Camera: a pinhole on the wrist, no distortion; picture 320 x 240 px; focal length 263.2 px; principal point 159.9 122.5 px. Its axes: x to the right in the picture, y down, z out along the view. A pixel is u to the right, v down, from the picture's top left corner.
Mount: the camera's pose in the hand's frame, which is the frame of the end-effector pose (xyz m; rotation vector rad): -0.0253 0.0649 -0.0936 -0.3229 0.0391 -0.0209
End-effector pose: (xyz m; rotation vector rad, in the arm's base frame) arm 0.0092 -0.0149 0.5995 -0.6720 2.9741 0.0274
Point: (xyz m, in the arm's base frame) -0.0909 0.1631 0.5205
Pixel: 207 222
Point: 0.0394 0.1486 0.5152
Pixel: 63 131
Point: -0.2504 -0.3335 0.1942
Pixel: outside the picture
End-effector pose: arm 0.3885 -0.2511 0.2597 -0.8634 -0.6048 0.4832
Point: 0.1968 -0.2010 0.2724
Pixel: 59 10
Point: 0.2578 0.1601 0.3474
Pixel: 265 105
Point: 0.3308 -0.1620 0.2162
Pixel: 191 86
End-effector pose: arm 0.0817 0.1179 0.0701 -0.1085 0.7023 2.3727
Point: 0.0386 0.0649 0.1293
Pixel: 182 90
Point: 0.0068 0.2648 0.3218
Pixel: 226 38
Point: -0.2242 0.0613 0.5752
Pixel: 197 226
